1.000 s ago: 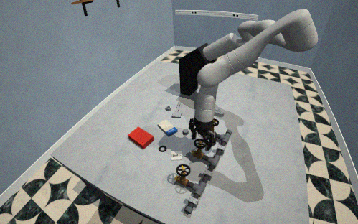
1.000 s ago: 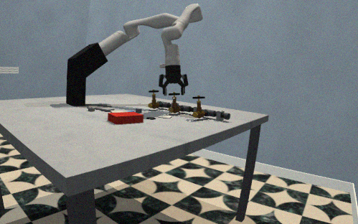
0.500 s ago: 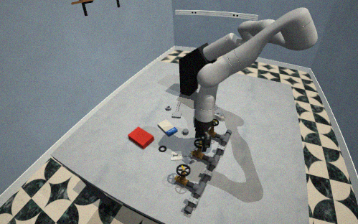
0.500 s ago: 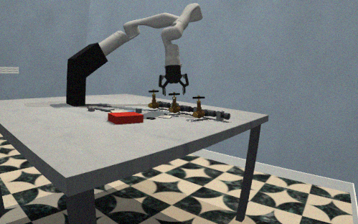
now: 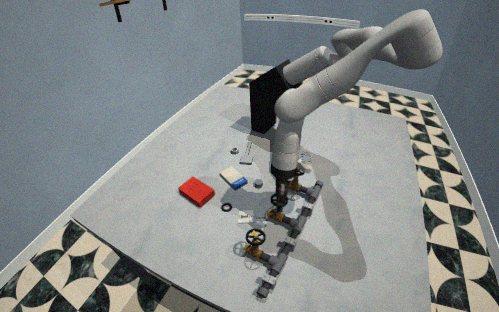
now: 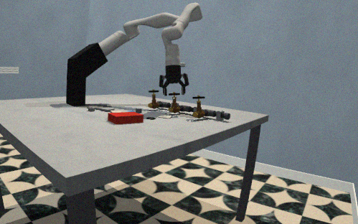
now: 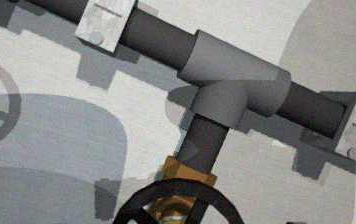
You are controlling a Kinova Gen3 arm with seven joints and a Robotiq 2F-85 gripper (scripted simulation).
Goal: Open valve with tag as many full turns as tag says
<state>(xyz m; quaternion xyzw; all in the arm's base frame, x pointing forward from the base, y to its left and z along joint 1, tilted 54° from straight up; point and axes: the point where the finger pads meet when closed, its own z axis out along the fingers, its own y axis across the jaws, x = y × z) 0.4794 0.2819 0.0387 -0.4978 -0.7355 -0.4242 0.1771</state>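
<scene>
Now: hand 5 cm short of the white tag, 9 cm to the left of it and 10 cm above it. Round my hand: red box 6 cm ahead, 32 cm to the right, 8 cm below; then small grey cylinder 10 cm behind, 14 cm to the right, 9 cm below; then white-and-blue box 8 cm behind, 24 cm to the right, 9 cm below.
</scene>
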